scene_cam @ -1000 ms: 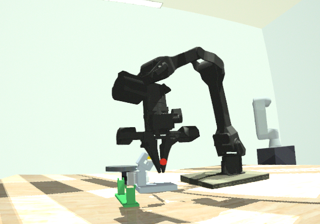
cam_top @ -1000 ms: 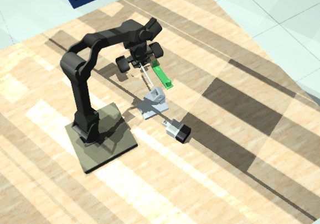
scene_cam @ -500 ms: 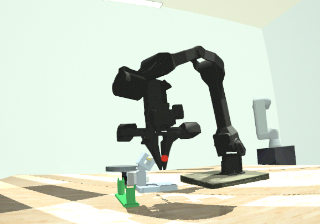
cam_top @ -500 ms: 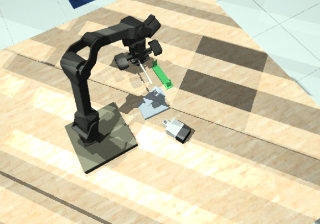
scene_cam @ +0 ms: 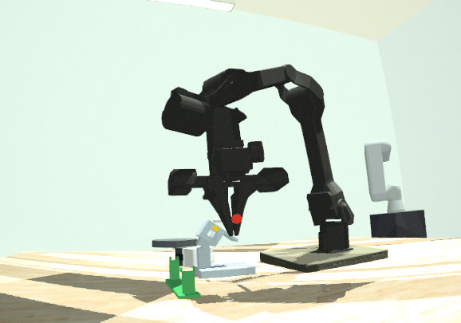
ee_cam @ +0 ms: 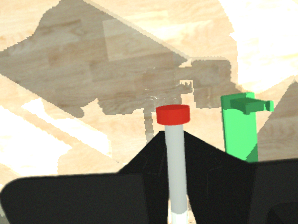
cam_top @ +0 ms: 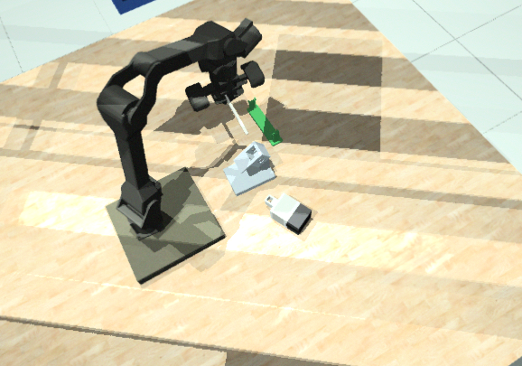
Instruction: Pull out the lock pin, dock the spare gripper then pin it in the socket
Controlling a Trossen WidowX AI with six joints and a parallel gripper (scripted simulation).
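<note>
The green cradle is 8 cm ahead of my gripper tip, 6 cm below it and 5 cm to the right of it. Also, from my gripper tip: spare gripper: 31 cm to the right, 6 cm below, 1 cm ahead; then mount: 17 cm to the right, 3 cm below, 1 cm behind.
</note>
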